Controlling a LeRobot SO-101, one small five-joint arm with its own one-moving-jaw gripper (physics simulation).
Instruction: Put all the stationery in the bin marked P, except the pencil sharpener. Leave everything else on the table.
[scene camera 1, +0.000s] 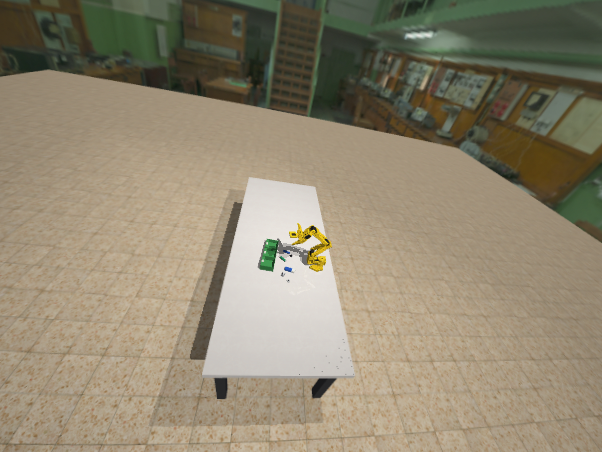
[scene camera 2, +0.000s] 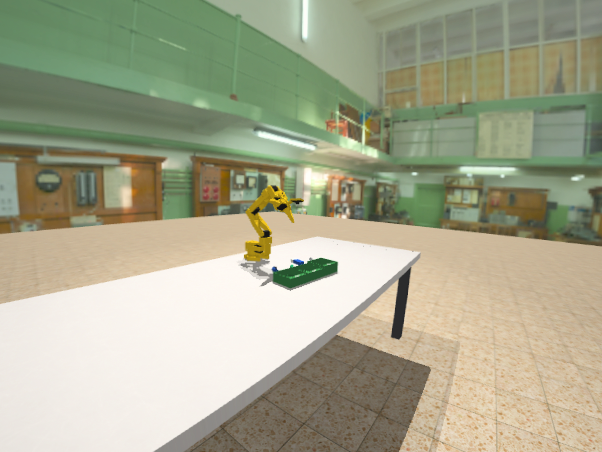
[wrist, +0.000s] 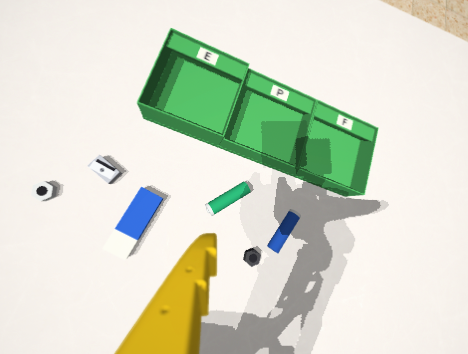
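Pixels of known places: hand, tool point: (scene camera 1: 292, 244) (scene camera 2: 292, 221) (wrist: 216, 248); arm's base, link origin: (scene camera 1: 312, 265) (scene camera 2: 260, 258).
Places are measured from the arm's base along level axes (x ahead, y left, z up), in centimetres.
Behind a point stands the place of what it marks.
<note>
A blue and white eraser (scene camera 1: 288, 269) @(z 1.2, x 16.7, y 6.6 cm) (scene camera 2: 298, 261) @(z 1.3, x 17.4, y 5.0 cm) (wrist: 139, 214) @(z 1.3, x 16.6, y 5.9 cm) lies flat on the table at the left of the wrist view. A silver pencil sharpener (scene camera 1: 283, 274) @(z 0.9, x 19.9, y 10.6 cm) (wrist: 111, 174) @(z 1.1, x 19.7, y 9.4 cm) lies apart from it, above and left of it in that view. The bin marked P (wrist: 300, 101) @(z 2.8, x 32.1, y -7.5 cm) is the middle one of three joined green bins; its visible floor bears a shadow and no object. My gripper (scene camera 1: 296, 234) @(z 18.0, x 17.2, y 1.0 cm) (scene camera 2: 298, 211) @(z 18.0, x 17.2, y 1.0 cm) is open, empty and high above the table. In the wrist view one notched jaw shows below and right of the eraser; the other jaw is out of the picture.
Bin E (wrist: 202, 92) @(z 0.7, x 30.7, y 3.1 cm) and bin F (wrist: 340, 150) @(z 0.7, x 28.8, y -14.7 cm) flank bin P. A green cylinder (wrist: 228, 198) @(z 1.4, x 19.9, y -2.1 cm), a blue cylinder (wrist: 283, 231) @(z 1.3, x 17.8, y -8.8 cm) and a black nut (wrist: 252, 257) @(z 0.9, x 14.5, y -6.1 cm) lie below the bins. A white nut (wrist: 45, 190) @(z 0.8, x 17.0, y 14.4 cm) lies at far left. The table (scene camera 1: 275, 325) @(z 0.0, x 23.9, y 42.8 cm) (scene camera 2: 150, 350) @(z 0.0, x 33.4, y -61.6 cm) has open edges.
</note>
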